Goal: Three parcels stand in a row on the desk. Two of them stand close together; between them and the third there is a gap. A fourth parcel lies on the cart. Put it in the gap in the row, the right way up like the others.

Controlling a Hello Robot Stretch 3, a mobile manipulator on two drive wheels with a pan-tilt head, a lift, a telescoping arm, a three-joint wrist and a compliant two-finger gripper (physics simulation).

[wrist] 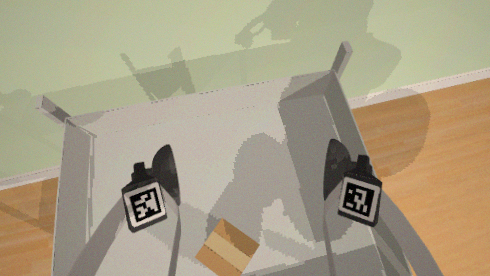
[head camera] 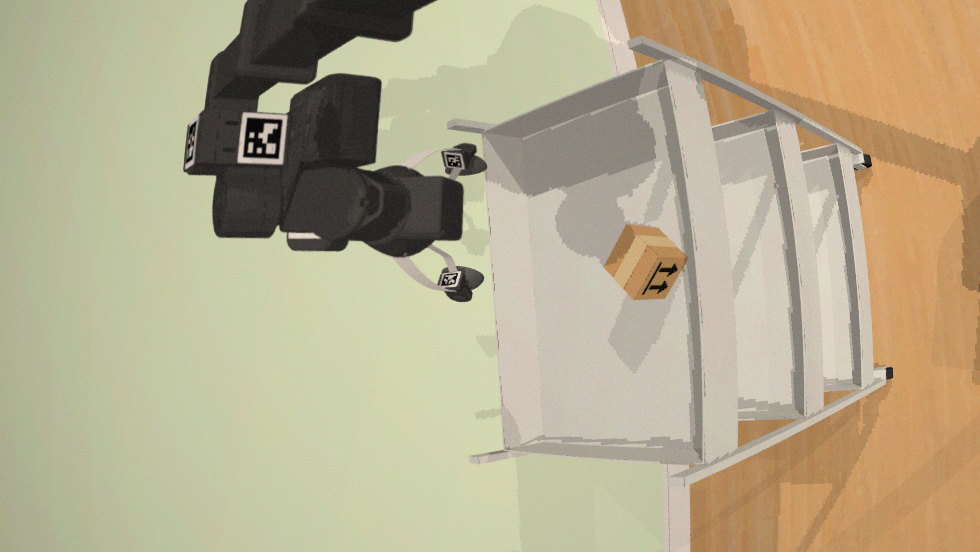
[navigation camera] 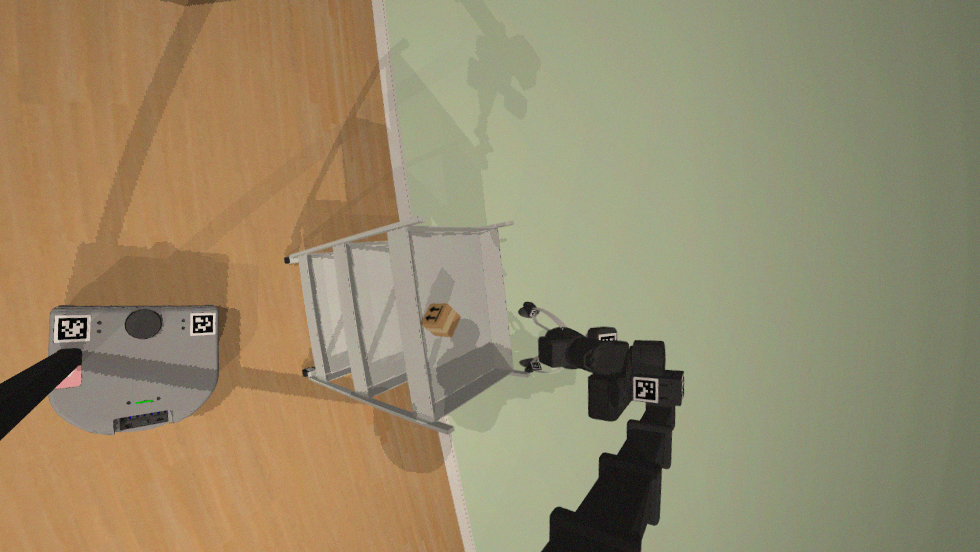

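Pixels of known places: gripper, between the fingertips: (wrist: 250,162) (head camera: 469,222) (navigation camera: 524,336); robot's base, origin of its link: (navigation camera: 144,322).
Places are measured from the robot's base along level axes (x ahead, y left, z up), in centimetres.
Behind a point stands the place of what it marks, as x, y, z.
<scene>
The fourth parcel (head camera: 648,262) @[1.2, -50.9, 72.1] (navigation camera: 440,319) @[1.7, -50.6, 72.1] (wrist: 228,247) @[1.1, -54.0, 72.1], a small brown box with a paler tape band, lies in the top tray of the pale grey cart (head camera: 716,288) @[3.5, -43.1, 69.6] (navigation camera: 411,322) @[1.4, -43.4, 70.6] (wrist: 75,165) @[25.4, -65.9, 69.8]. Its black arrows show on one side in the head view and point down toward the lower shelves, away from the taped face. My gripper (head camera: 473,219) @[-2.1, -59.4, 89.1] (navigation camera: 527,336) @[-2.1, -59.4, 89.1] (wrist: 250,162) @[-2.1, -59.4, 89.1] is open and empty, apart from the parcel. In the wrist view the parcel is at the bottom edge, partly cut off, below the fingertips. The desk and the row of three do not show.
The cart's raised tray walls and corner posts surround the parcel. A green wall (head camera: 240,411) @[24.9, -98.4, 102.2] (navigation camera: 788,205) @[27.4, -97.9, 145.1] (wrist: 125,30) @[25.0, -98.4, 65.7] stands behind the cart. My wheeled base (navigation camera: 164,363) @[-9.9, -4.4, 16.0] is on the wooden floor (navigation camera: 274,480) @[-58.5, -34.7, 0.1] on the other side of the cart.
</scene>
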